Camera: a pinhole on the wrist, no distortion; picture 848 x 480 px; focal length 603.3 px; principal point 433.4 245.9 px. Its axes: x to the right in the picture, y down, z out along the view. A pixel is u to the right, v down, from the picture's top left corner.
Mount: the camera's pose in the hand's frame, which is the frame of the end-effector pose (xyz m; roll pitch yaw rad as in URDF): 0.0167 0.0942 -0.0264 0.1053 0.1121 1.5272
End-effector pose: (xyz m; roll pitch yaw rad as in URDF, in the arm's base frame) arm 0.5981 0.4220 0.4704 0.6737 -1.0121 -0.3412
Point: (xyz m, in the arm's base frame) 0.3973 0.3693 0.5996
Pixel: 243 300
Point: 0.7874 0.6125 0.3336
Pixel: behind the camera
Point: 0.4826 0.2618 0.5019
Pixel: outside the picture
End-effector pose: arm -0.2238 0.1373 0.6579 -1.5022 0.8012 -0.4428
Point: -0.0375 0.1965 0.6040
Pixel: outside the picture
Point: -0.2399 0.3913 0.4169
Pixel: 795 160
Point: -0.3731 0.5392 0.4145
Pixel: outside the picture
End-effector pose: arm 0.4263 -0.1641 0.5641 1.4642 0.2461 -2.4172
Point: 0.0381 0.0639 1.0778
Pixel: 799 336
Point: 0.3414 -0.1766 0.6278
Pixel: 231 28
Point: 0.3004 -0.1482 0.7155
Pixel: 627 207
